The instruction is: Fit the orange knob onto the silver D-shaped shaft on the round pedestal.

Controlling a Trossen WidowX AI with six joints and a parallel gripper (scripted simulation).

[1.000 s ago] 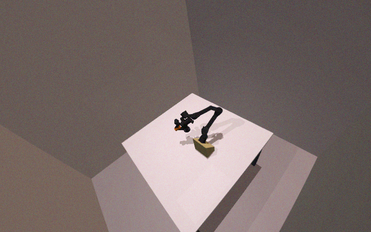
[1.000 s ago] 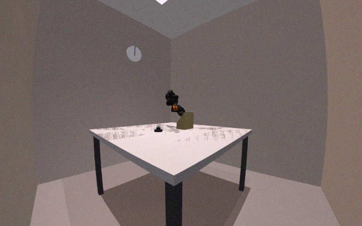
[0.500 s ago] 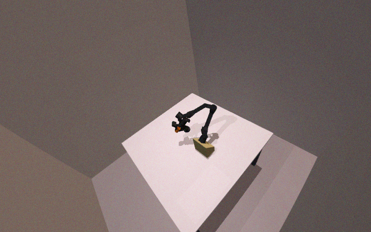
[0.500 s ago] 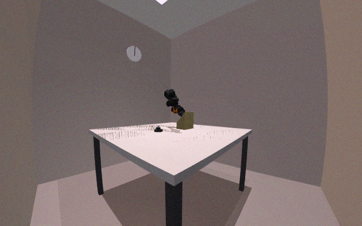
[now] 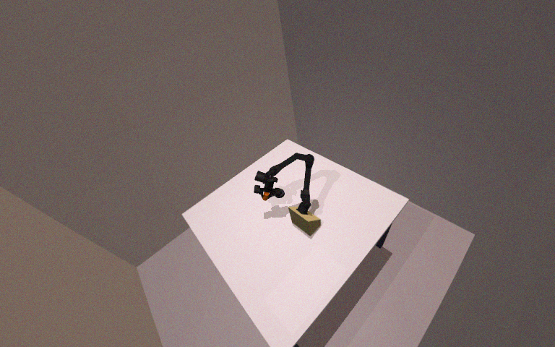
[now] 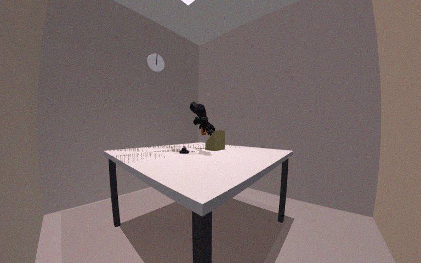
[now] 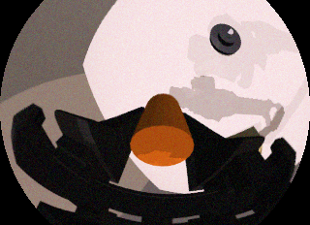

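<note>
My gripper tip is 30 mm below the orange knob, 10 mm to the left of it and 10 mm past it. The rest, counted from my gripper tip: round pedestal 160 mm to the right, 150 mm below, 90 mm ahead.
</note>
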